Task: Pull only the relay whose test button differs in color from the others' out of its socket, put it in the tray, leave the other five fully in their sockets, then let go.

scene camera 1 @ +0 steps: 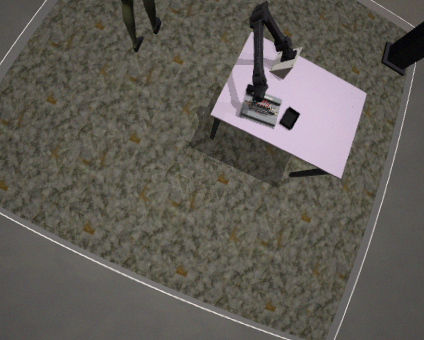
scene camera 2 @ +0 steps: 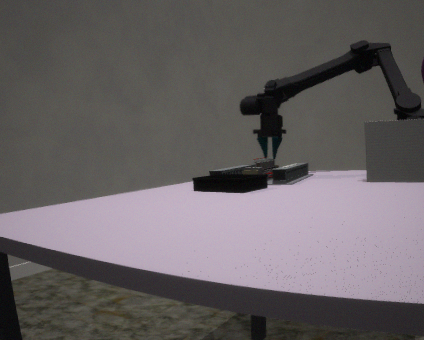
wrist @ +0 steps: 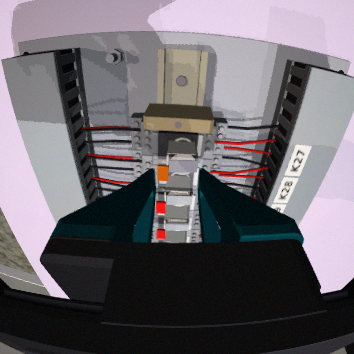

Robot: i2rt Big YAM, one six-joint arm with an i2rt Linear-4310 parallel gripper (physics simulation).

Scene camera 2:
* my gripper: 270,159
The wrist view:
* my gripper: 176,176
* relay: 177,158
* relay: 166,229
